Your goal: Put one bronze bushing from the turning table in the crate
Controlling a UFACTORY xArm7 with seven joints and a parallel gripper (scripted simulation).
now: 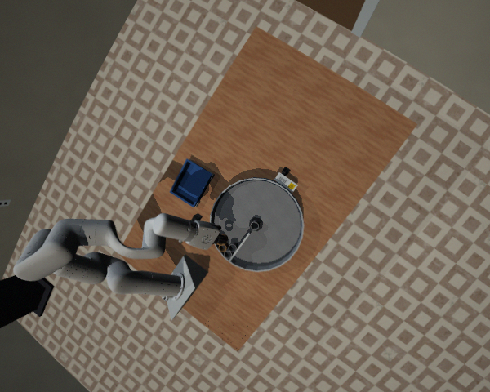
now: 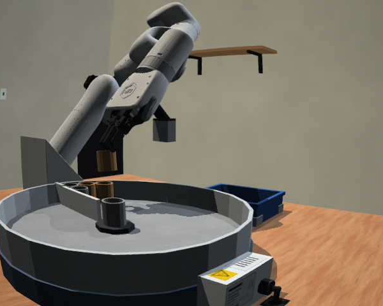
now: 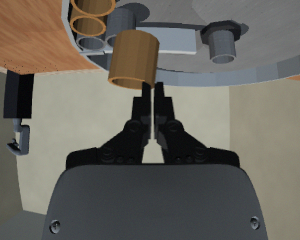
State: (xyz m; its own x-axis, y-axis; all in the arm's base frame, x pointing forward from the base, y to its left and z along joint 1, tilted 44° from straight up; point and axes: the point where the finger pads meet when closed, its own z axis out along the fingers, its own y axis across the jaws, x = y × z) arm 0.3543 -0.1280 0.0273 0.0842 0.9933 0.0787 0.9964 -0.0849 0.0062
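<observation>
Now: the blue crate 10 cm ahead of my hand, 29 cm to the left of it and 16 cm below it. The rest, counted from my hand: grey turning table (10 cm ahead, 9 cm to the right, 13 cm below).
</observation>
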